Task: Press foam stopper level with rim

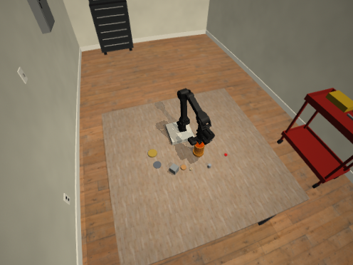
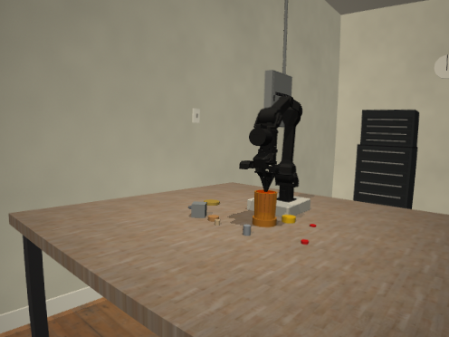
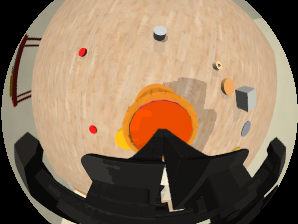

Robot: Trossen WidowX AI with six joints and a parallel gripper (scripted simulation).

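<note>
Now: the orange foam stopper 40 mm below my hand. Also, from my hand: small tan disc: 100 mm ahead, 150 mm to the right, 140 mm below; yellow disc: 90 mm behind, 40 mm to the left, 140 mm below; small grey cylinder: 140 mm ahead, 40 mm to the left, 130 mm below.
</note>
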